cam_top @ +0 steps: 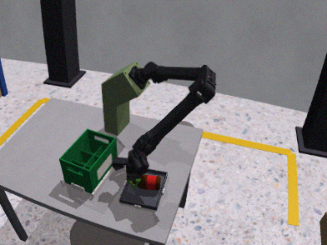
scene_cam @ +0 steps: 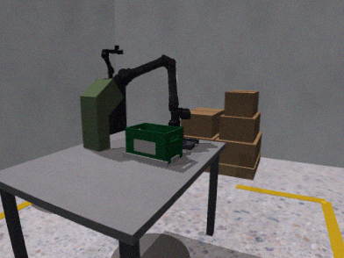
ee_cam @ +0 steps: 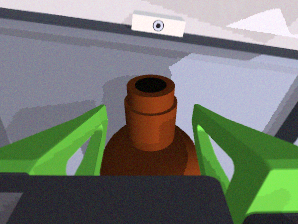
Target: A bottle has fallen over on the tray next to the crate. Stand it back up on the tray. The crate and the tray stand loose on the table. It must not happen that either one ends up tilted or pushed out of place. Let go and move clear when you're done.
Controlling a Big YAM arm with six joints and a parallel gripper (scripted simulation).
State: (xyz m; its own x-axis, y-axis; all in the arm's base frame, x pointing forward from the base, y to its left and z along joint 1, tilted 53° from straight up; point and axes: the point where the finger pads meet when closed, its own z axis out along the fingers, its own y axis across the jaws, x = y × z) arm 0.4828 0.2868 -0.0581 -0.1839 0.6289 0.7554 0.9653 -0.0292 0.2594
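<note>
My gripper is now 1 cm past the brown bottle and 5 cm to the right of it. The rest, counted from my hand: green crate: 2 cm behind, 26 cm to the right, 4 cm above; dark tray: 5 cm to the left, 3 cm below.
</note>
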